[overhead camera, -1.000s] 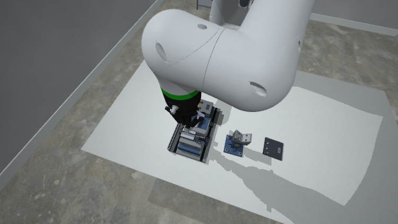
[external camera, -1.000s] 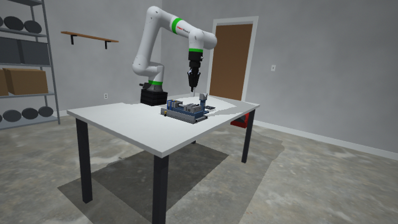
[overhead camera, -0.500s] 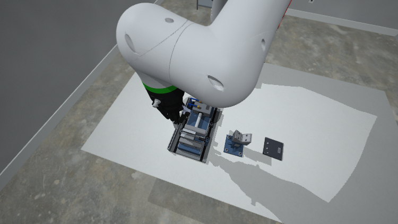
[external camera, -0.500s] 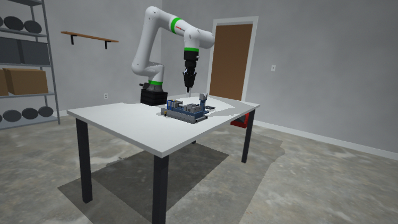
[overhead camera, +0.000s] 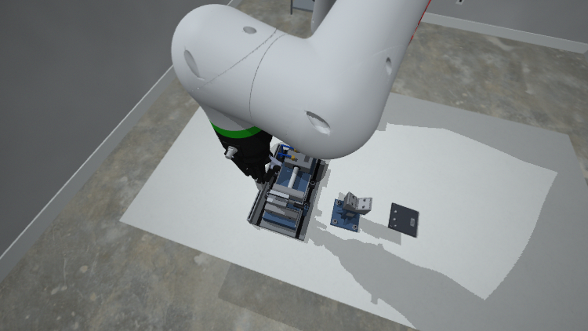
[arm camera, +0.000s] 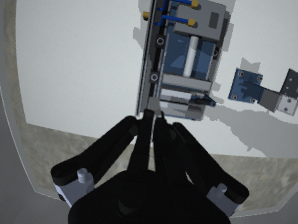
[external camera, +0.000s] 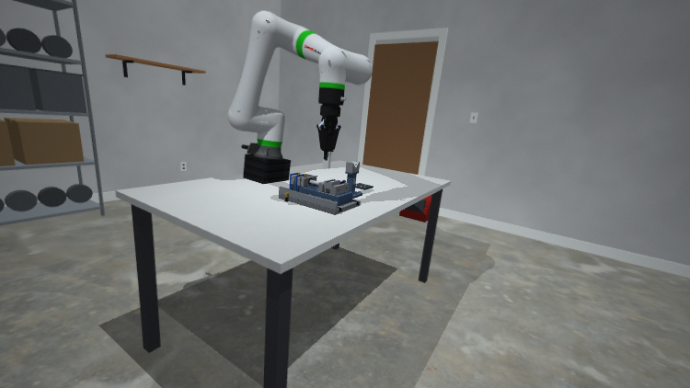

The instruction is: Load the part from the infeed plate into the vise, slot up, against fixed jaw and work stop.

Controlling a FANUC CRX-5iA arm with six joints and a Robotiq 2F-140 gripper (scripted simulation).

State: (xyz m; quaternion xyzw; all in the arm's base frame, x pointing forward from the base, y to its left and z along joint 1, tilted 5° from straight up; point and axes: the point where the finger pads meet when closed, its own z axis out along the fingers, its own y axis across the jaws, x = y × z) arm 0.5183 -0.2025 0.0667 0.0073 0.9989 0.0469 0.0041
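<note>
My gripper is now 10 cm above the part and 5 cm to the right of it. Also, from my hand: air cylinder rod (12 cm below, 8 cm behind, 7 cm to the left); vise (16 cm below, 7 cm to the left, 7 cm behind); air cylinder (16 cm behind, 12 cm below, 7 cm to the left).
</note>
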